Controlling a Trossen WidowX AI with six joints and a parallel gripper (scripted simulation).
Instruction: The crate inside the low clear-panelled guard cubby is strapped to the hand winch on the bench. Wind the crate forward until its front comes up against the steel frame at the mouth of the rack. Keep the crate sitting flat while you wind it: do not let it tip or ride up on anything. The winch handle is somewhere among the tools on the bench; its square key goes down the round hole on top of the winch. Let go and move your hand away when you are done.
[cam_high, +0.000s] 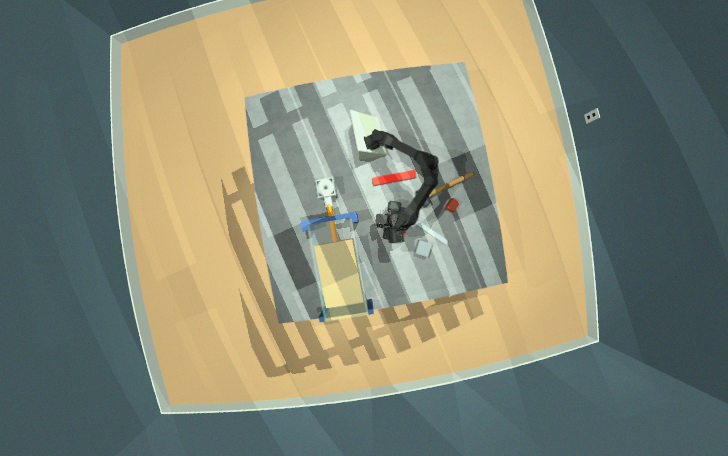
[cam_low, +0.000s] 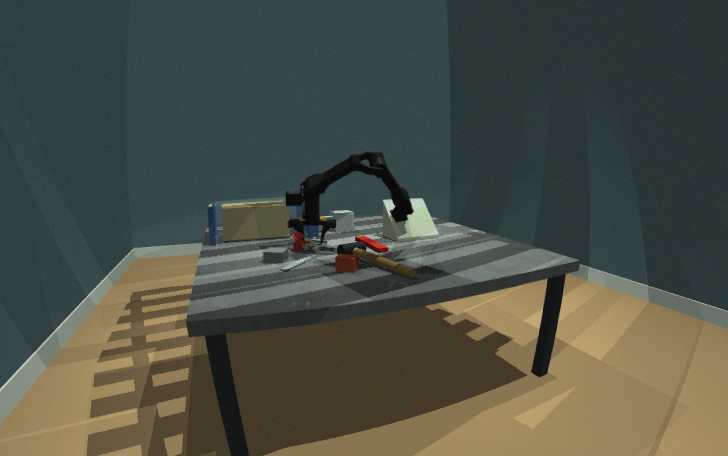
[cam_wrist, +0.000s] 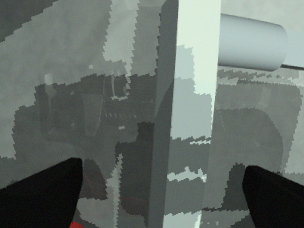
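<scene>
Now: gripper tip 1 cm to the right of the winch handle, 1 cm below it and 1 cm short of it. Also, from my gripper tip: grey block: 18 cm ahead, 12 cm to the left, 1 cm above; red flat bar: 21 cm behind, 9 cm to the left; red spool-shaped handle grip: 5 cm ahead, 3 cm to the left, 2 cm above.
</scene>
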